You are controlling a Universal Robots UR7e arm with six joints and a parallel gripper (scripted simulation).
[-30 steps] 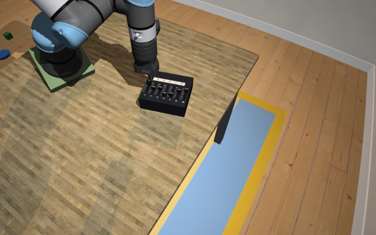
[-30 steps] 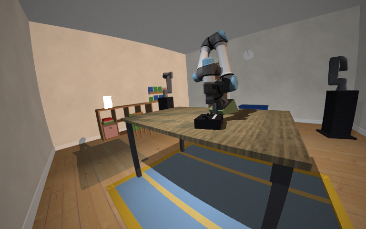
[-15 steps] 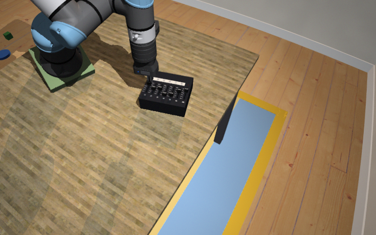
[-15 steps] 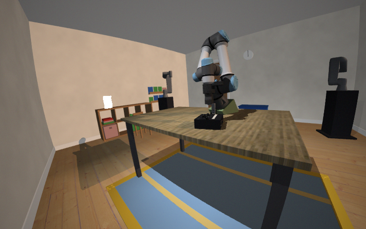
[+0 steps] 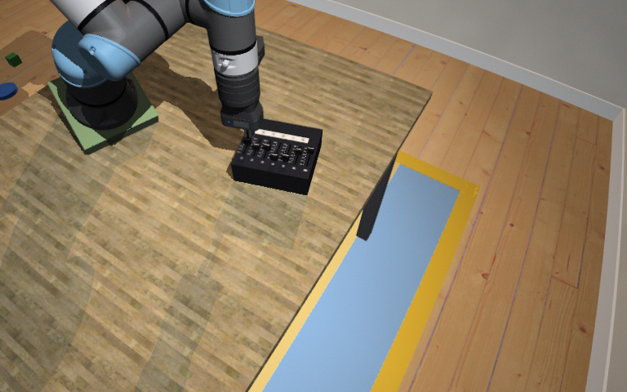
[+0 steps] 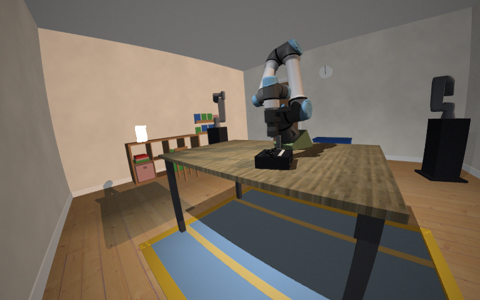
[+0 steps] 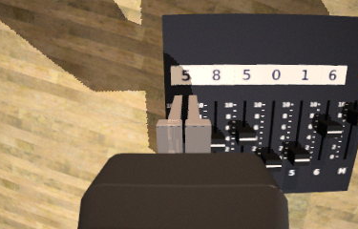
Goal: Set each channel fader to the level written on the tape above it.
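My gripper is now 90 mm short of the channel 5 fader cap, 30 mm to the left of it and 10 mm above it. Also, from my hand: channel 6 fader cap 110 mm ahead, 10 mm to the right, 10 mm below; master fader cap 130 mm ahead, 10 mm below.
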